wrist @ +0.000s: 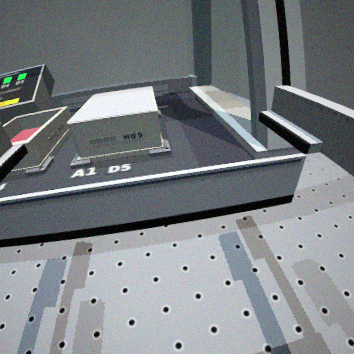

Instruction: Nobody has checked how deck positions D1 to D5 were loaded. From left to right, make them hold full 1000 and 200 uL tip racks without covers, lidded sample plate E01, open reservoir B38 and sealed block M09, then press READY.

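Frame: origin at the arm's base, x ahead, y left, z up, level; centimetres.
Where they show: gripper, fingertip midpoint: (140,115).
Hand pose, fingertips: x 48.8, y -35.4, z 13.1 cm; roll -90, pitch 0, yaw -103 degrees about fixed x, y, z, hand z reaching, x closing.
Note:
After its pixels a point has its place.
Block M09 (117,135) @(x 55.9, y -34.1, z 9.5 cm) stands at deck position D5, its label facing me and a plain white top over it. To its left is an open-topped reservoir (56,137) @(x 63.3, y -27.0, z 8.2 cm) with red inside; its label is too blurred to read. The status panel (30,90) @(x 77.1, y -22.2, z 12.8 cm) shows partly at the left edge, with green squares for D4 and D5 and part of a yellow bar. My gripper (140,115) @(x 48.8, y -35.4, z 13.1 cm) is open and empty, its fingers at the left and right of the view. Positions D1 to D3 and the READY button do not show.
The deck's raised front wall (150,199) @(x 51.3, y -35.4, z 4.9 cm) crosses the view. A pale rail (227,117) @(x 56.9, y -46.5, z 8.6 cm) runs along the deck's right side, with a grey upright post (255,65) @(x 52.0, y -45.7, z 14.6 cm) beside it. A perforated light bench top (150,267) @(x 47.1, y -33.7, z 1.3 cm) lies in front of the deck.

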